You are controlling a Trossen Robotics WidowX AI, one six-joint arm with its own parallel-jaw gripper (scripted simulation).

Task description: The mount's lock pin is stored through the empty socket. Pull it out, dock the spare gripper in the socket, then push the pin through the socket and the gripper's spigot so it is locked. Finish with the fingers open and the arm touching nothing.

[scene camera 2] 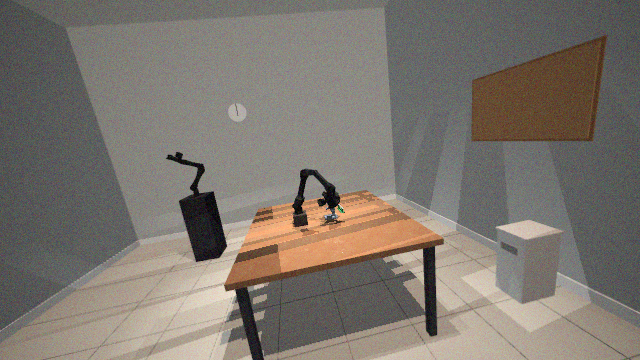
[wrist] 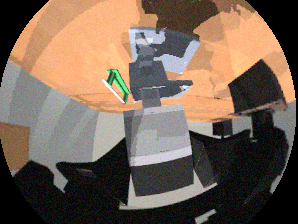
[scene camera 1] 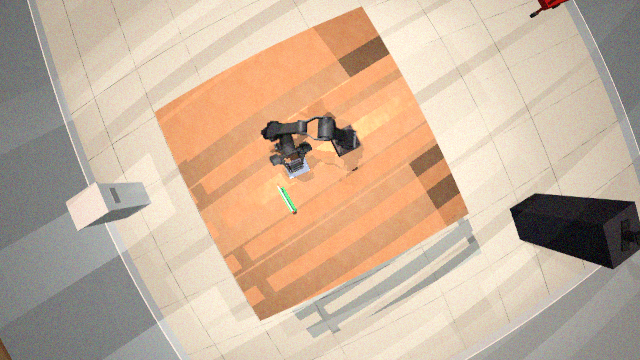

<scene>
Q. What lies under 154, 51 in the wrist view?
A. A grey mount.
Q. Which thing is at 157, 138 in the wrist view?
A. A spare gripper.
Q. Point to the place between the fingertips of my gripper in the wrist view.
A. At 153, 133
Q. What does my gripper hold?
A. A spare gripper.
</scene>
